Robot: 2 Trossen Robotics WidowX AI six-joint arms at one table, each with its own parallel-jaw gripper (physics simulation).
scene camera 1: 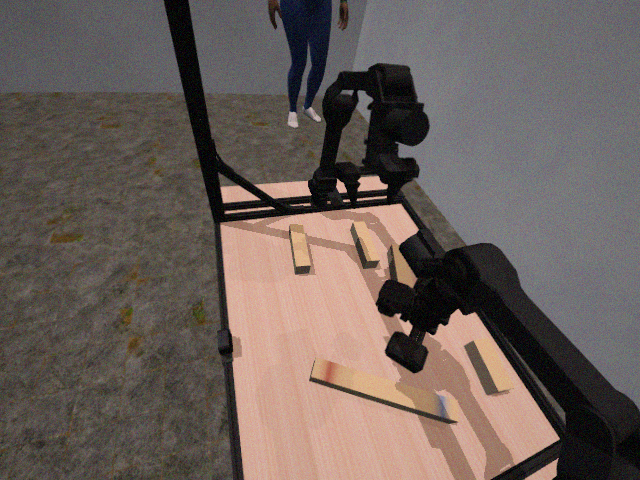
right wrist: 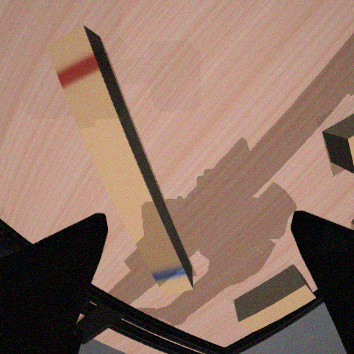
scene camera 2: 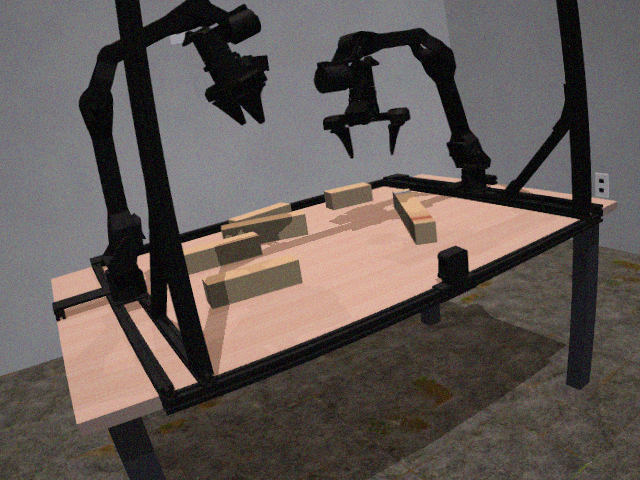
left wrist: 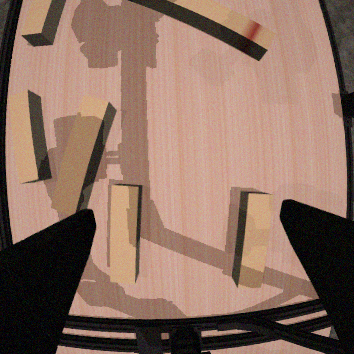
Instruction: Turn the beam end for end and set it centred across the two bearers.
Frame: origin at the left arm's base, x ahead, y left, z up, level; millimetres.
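Where they show: left gripper, fingertip midpoint: (scene camera 1: 371, 206) (scene camera 2: 252, 123) (left wrist: 188, 214); right gripper, fingertip midpoint: (scene camera 1: 402, 335) (right wrist: 201, 222) (scene camera 2: 372, 156); left arm's base at its link origin: (scene camera 1: 318, 201) (scene camera 2: 129, 297) (left wrist: 184, 338); right arm's base at its link origin: (scene camera 2: 475, 189).
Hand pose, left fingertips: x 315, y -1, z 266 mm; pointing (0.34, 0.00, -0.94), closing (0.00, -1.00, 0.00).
Things, the pixels of their centre, and the offset from my left fingertips. "pt": a spot on its surface instead.
- beam at the middle of its body: (right wrist: 131, 181) (left wrist: 188, 7) (scene camera 2: 412, 213) (scene camera 1: 382, 390) dx +339, dy -36, dz -263 mm
- longer plain block at the middle of its body: (left wrist: 82, 156) (scene camera 2: 264, 229) (scene camera 1: 400, 273) dx +54, dy +164, dz -260 mm
- further block at the middle of its body: (right wrist: 272, 299) (left wrist: 44, 15) (scene camera 2: 348, 195) (scene camera 1: 487, 365) dx +367, dy +268, dz -261 mm
- small black box at a spot on its surface: (scene camera 2: 453, 264) pt dx +131, dy -382, dz -248 mm
The beam (scene camera 1: 377, 387) (scene camera 2: 410, 209) (left wrist: 220, 15) (right wrist: 115, 155) is a long pale wooden bar lying flat and slanted on the table. In scene camera 1 its red band is near its left end and its blue band near its right end. Two parallel shorter blocks look like the bearers: one (scene camera 1: 299, 248) (scene camera 2: 253, 283) (left wrist: 257, 240) and the other (scene camera 1: 364, 243) (scene camera 2: 206, 256) (left wrist: 124, 232), with a gap between them. My left gripper (scene camera 1: 374, 201) (scene camera 2: 253, 122) (left wrist: 188, 214) is open and empty, high above them. My right gripper (scene camera 1: 405, 325) (scene camera 2: 372, 155) (right wrist: 201, 222) is open and empty, above the table by the beam's blue end.
A longer plain block (scene camera 2: 268, 225) (left wrist: 80, 150) lies slanted beside the bearers, with another block (left wrist: 22, 137) near the table edge. A further block (scene camera 1: 491, 364) (scene camera 2: 348, 196) lies beyond the beam's blue end. A black frame borders the table, with a small black box (scene camera 1: 224, 341) (scene camera 2: 453, 264) on it.
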